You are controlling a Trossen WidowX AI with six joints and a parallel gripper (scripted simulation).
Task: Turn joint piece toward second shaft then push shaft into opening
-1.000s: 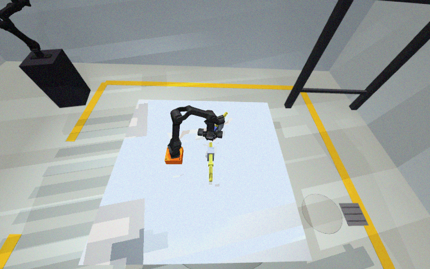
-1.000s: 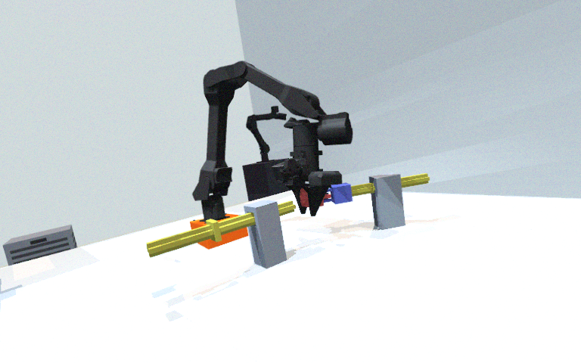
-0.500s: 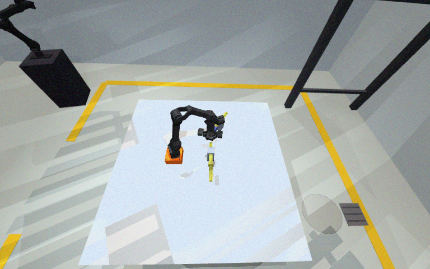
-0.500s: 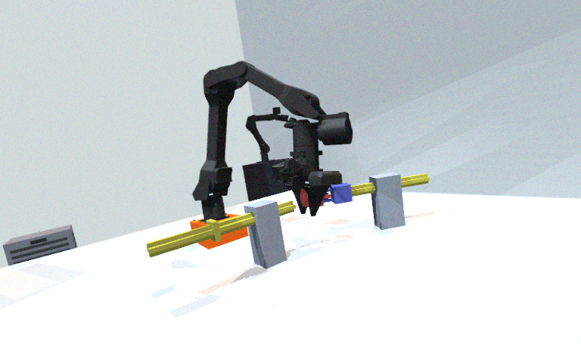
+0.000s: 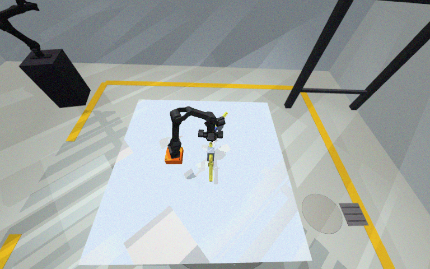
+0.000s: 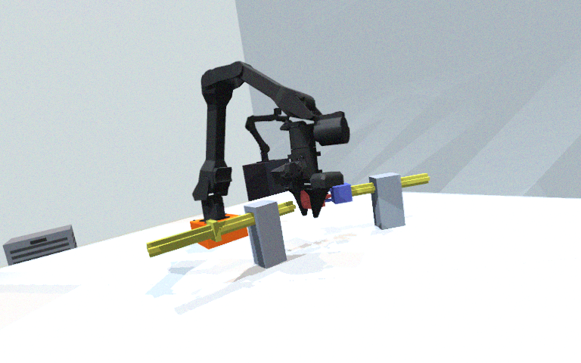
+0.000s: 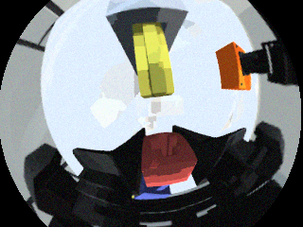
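Now: the red square joint piece 4 cm above my gripper tip and 2 cm to the left of it.
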